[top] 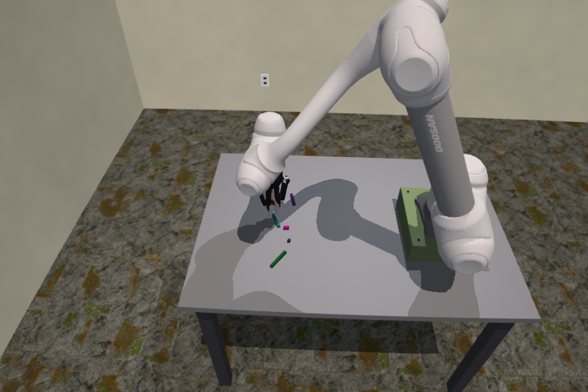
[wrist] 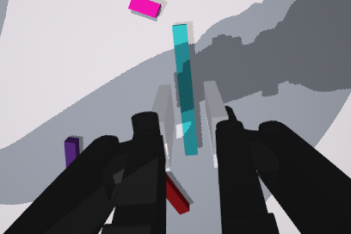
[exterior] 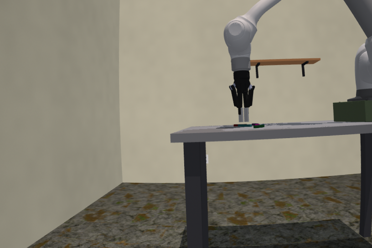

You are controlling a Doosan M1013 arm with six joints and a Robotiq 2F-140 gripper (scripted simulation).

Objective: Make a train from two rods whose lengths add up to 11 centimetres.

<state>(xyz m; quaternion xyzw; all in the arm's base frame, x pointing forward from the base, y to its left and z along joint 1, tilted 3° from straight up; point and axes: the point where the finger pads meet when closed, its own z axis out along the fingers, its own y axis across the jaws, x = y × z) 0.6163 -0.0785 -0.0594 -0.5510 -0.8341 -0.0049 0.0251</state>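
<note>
Right now the turquoise rod is 50 mm below my hand. The rest, counted from my hand: magenta rod 50 mm behind, 50 mm to the left, 50 mm below; then purple rod 70 mm behind, 100 mm to the right, 50 mm below; then red rod 80 mm to the right, 50 mm below.
</note>
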